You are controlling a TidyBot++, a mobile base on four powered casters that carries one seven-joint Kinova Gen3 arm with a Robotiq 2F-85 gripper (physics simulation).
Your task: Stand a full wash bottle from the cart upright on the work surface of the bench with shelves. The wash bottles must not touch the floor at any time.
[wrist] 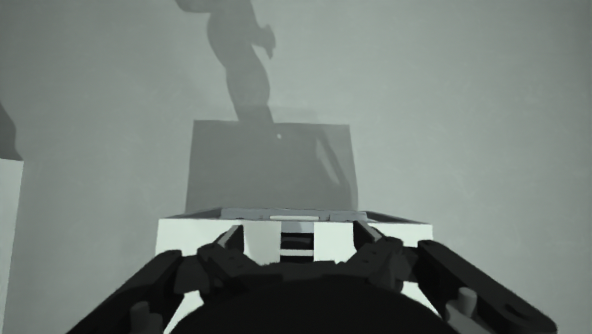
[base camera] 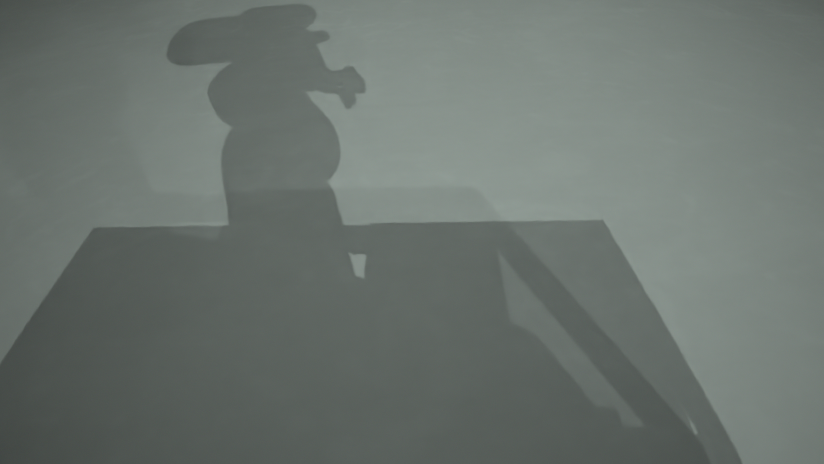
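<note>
My gripper is open, with its two dark fingers wide apart at the bottom of the wrist view and no object between them. It hangs over the front part of the robot's own white base. It does not show itself in the base camera view. The wash bottles, the cart and the bench with shelves cannot be made out in either view.
Grey floor lies ahead of the base. The shadow of the arm and base falls across it. At the left edge of the wrist view part of a pale, flat-sided object shows; I cannot tell what it is.
</note>
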